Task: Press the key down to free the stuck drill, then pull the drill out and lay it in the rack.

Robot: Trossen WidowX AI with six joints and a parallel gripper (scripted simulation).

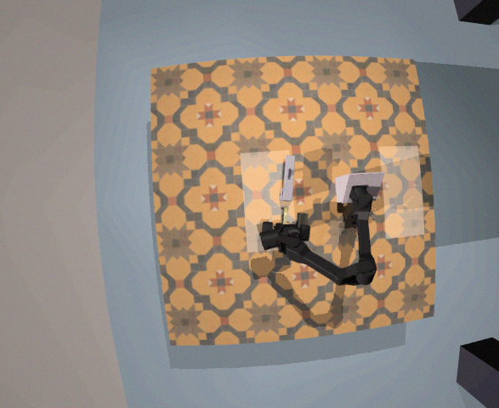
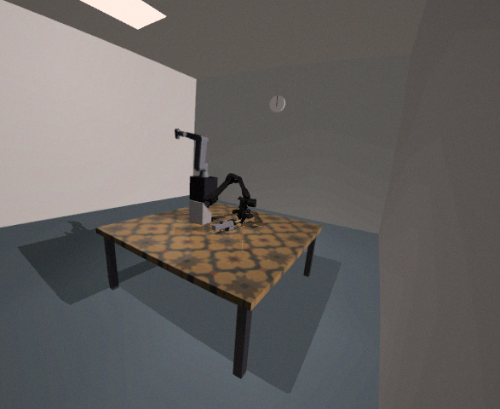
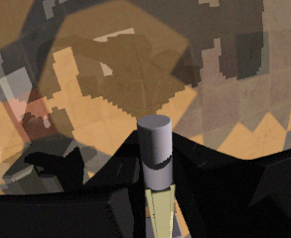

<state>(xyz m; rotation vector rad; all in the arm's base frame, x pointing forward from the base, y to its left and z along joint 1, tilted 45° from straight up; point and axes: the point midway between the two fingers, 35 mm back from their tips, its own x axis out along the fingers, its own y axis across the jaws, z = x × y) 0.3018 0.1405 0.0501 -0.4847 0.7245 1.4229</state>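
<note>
My gripper tip is now 40 mm to the left of the drill, 30 mm below it and 10 mm past it. Also, from my gripper tip: pale grey fixture 200 mm to the right, 30 mm behind, 20 mm above; then dark rack 80 mm behind, 30 mm to the right; then dark key 230 mm to the right, 40 mm behind, 30 mm above.
</note>
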